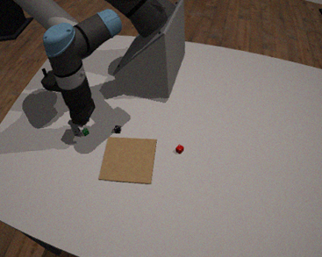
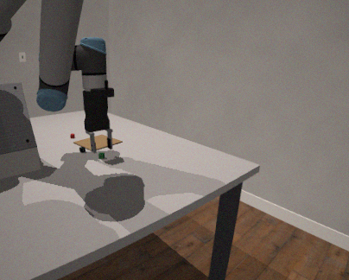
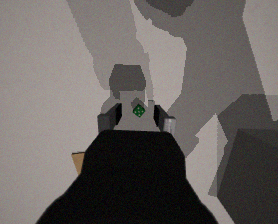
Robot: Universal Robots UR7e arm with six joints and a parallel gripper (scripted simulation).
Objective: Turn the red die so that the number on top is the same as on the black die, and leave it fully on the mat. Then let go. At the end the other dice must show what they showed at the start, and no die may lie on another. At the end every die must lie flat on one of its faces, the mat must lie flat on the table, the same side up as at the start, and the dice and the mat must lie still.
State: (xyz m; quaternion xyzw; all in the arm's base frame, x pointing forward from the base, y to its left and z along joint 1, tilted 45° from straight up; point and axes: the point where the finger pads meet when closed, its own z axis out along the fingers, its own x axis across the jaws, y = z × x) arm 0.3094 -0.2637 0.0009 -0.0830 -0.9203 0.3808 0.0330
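My gripper is now 40 mm above the green die. From my hand the other things lie so: black die: 100 mm to the left, 40 mm below, 20 mm behind; tan mat: 150 mm to the left, 70 mm ahead, 40 mm below; red die: 290 mm to the left, 40 mm below, 30 mm ahead.
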